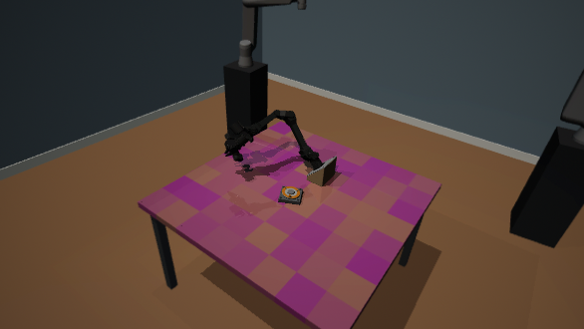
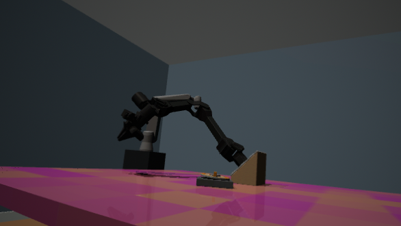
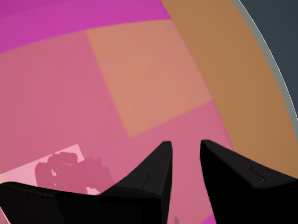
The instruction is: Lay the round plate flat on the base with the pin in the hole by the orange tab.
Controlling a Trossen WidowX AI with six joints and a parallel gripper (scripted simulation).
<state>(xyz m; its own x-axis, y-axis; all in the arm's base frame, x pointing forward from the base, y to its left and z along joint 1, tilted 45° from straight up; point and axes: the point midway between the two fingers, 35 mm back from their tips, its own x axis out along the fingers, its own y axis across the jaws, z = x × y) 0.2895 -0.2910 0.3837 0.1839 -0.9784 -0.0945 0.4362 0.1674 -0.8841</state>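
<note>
The round plate lies 46 cm to the left of my gripper tip and 11 cm below it. Round my gripper tip: square base 45 cm to the left, 12 cm below, 2 cm behind.
</note>
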